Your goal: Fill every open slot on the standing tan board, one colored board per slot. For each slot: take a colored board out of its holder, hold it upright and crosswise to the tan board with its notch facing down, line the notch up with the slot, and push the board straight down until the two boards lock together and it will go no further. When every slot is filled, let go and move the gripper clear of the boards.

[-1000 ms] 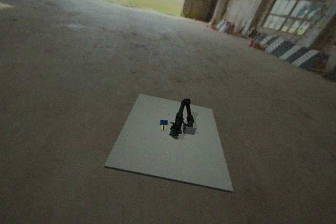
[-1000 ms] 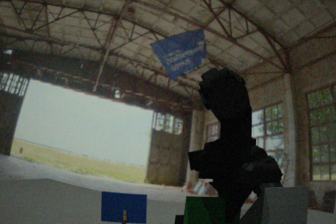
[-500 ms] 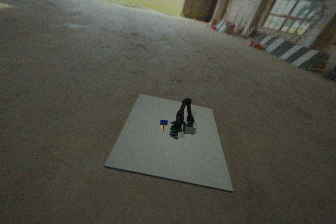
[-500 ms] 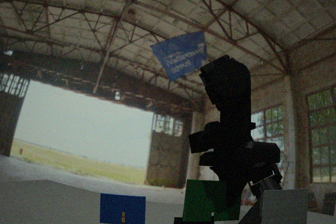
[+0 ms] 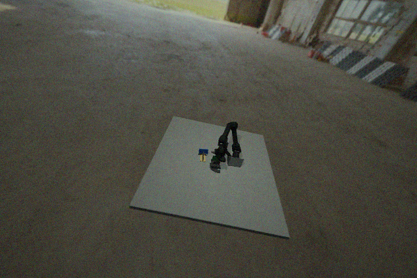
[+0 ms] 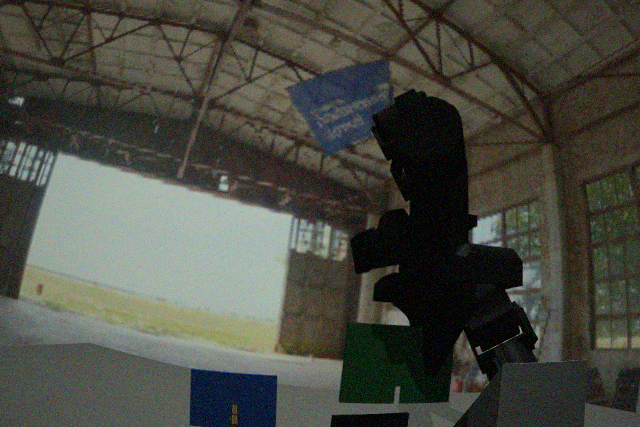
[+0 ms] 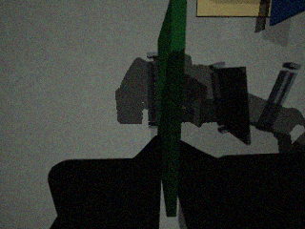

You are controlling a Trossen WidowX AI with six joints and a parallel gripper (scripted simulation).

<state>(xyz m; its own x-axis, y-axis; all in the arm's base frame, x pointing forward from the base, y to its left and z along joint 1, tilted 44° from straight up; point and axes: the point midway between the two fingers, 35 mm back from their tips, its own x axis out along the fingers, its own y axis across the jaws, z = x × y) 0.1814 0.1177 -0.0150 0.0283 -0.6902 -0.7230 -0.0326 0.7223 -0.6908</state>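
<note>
My gripper tip is now 16 cm short of the tan board, 12 cm to the left of it and 10 cm above it. From my gripper tip the other things lie so: green board (3 cm ahead); then dark flat piece (1 cm ahead, 11 cm to the right, 10 cm below); then blue board (17 cm ahead, 14 cm to the right, 8 cm below).
</note>
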